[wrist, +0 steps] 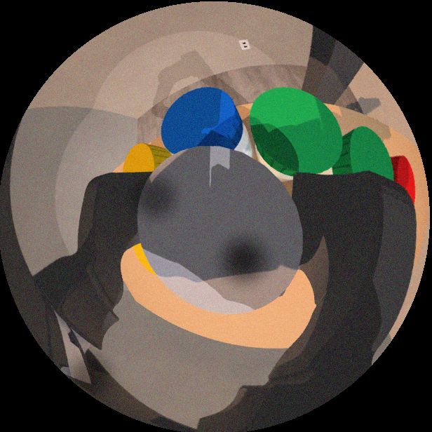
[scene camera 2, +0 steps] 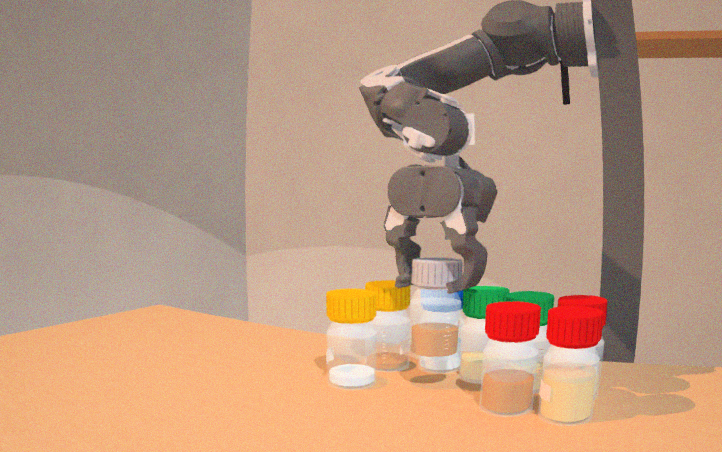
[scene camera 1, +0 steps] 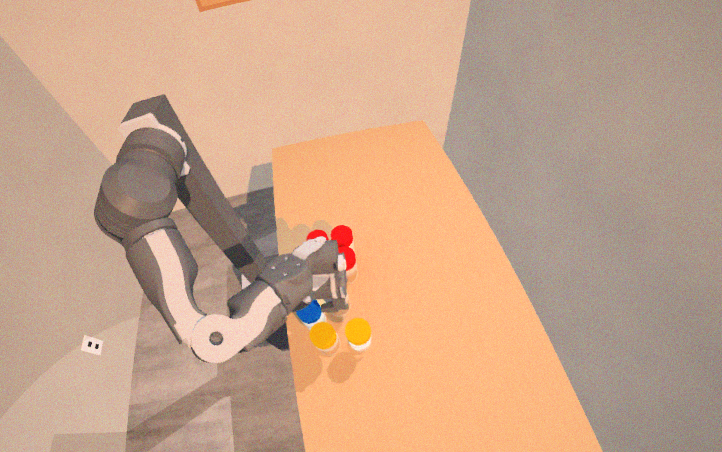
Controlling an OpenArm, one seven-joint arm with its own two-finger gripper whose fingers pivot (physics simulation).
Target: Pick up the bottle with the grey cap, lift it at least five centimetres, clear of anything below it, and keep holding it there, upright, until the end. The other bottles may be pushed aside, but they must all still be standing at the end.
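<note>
The grey-capped bottle (scene camera 2: 435,338) is upright and raised off the table, with its shadow on the table below. Its ribbed cap (scene camera 2: 436,270) (wrist: 215,250) is between the two fingers. My gripper (scene camera 2: 432,283) (wrist: 226,227) is shut on this bottle at the cap. In scene camera 1 the arm hides the bottle. The blue-capped bottle (scene camera 1: 309,312) (wrist: 200,120) stands close behind, partly seen through the held bottle in scene camera 2. Its cap and the nearer green cap (scene camera 2: 485,302) (wrist: 295,130) sit beside the grey cap in the wrist view.
Two yellow-capped bottles (scene camera 1: 323,335) (scene camera 1: 358,331) stand on one side. A second green-capped bottle (scene camera 2: 532,306) (wrist: 370,155) and three red-capped bottles (scene camera 2: 512,321) (scene camera 2: 575,326) (scene camera 1: 317,235) stand on the other side. All are upright on the orange table (scene camera 1: 426,266), near its robot-side edge.
</note>
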